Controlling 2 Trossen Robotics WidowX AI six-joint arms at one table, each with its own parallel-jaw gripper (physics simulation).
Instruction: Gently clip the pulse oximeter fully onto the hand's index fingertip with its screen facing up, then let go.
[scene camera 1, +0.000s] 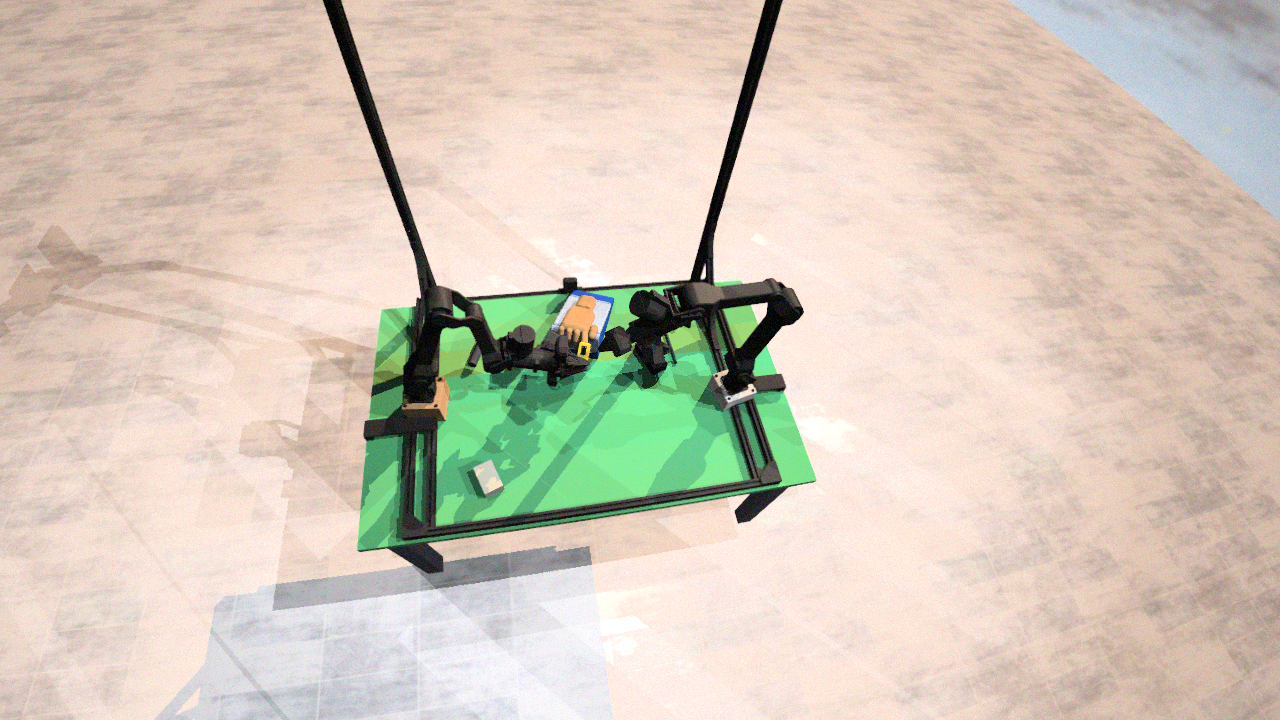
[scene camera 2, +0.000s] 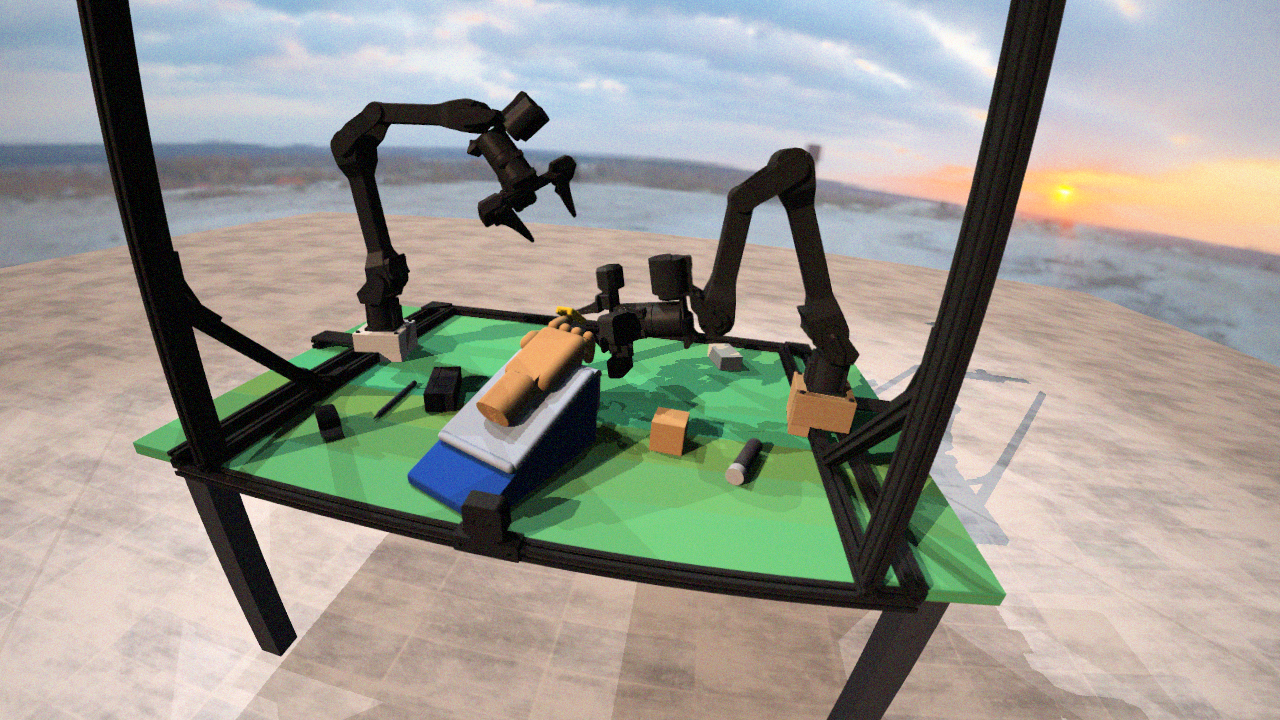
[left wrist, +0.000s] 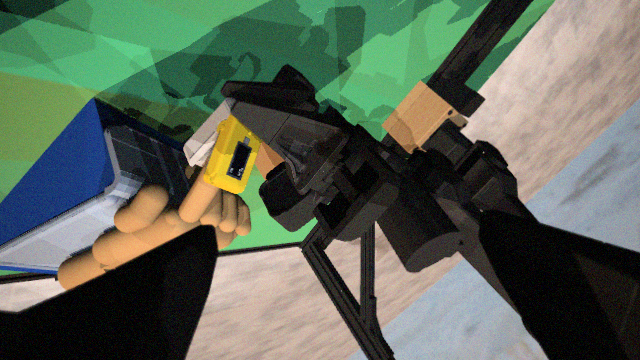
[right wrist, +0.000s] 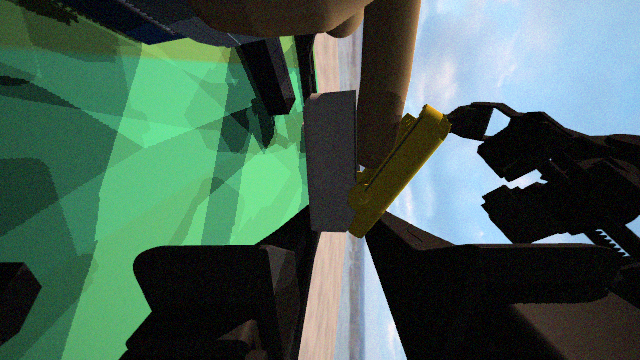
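Pixels of known places: left gripper, fingertip midpoint: (scene camera 1: 609, 345) (scene camera 2: 554, 228) (left wrist: 348, 231) (right wrist: 563, 227); right gripper, fingertip midpoint: (scene camera 1: 588, 365) (left wrist: 228, 95) (right wrist: 339, 209); left arm's base, origin of the base link: (scene camera 1: 734, 383) (scene camera 2: 384, 326); right arm's base, origin of the base link: (scene camera 1: 423, 392) (scene camera 2: 824, 386) (left wrist: 440, 137).
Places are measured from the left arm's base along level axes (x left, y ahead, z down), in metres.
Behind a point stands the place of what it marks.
The pulse oximeter (scene camera 1: 583, 342) {z -0.118, x -0.204, y 0.398 m} (scene camera 2: 567, 312) {z -0.112, x -0.209, y 0.400 m} (left wrist: 234, 155) {z -0.106, x -0.182, y 0.399 m} has a yellow screen half and a grey half, spread in a V. Its screen faces up. The tan hand (scene camera 1: 580, 315) {z -0.086, x -0.317, y 0.368 m} (scene camera 2: 547, 353) {z -0.086, x -0.323, y 0.379 m} (left wrist: 135, 237) {z -0.084, x -0.283, y 0.347 m} rests on a sloped support (scene camera 2: 456, 470) {z 0.027, x -0.450, y 0.274 m}. Its index finger (left wrist: 197, 200) (right wrist: 387, 75) reaches between the two halves; the yellow half covers the tip in the left wrist view. My right gripper (right wrist: 339, 209) {z -0.076, x -0.153, y 0.400 m} is shut on the oximeter's rear end, away from the hand. My left gripper (scene camera 2: 553, 228) {z -0.229, x -0.104, y 0.368 m} is open and empty, high above the table.
In scene camera 2, a black box (scene camera 2: 443, 389) {z 0.025, x -0.230, y 0.194 m}, a small black block (scene camera 2: 329, 422) {z 0.032, x -0.343, y 0.048 m} and a thin dark stick (scene camera 2: 395, 400) {z 0.052, x -0.226, y 0.105 m} lie left of the support. An orange block (scene camera 2: 669, 431) {z 0.020, x -0.349, y 0.560 m} and a dark cylinder (scene camera 2: 744, 461) {z 0.033, x -0.405, y 0.662 m} lie right of it. A pale box (scene camera 1: 487, 479) {z 0.029, x 0.024, y 0.739 m} (scene camera 2: 725, 356) {z 0.029, x -0.021, y 0.727 m} lies farther off.
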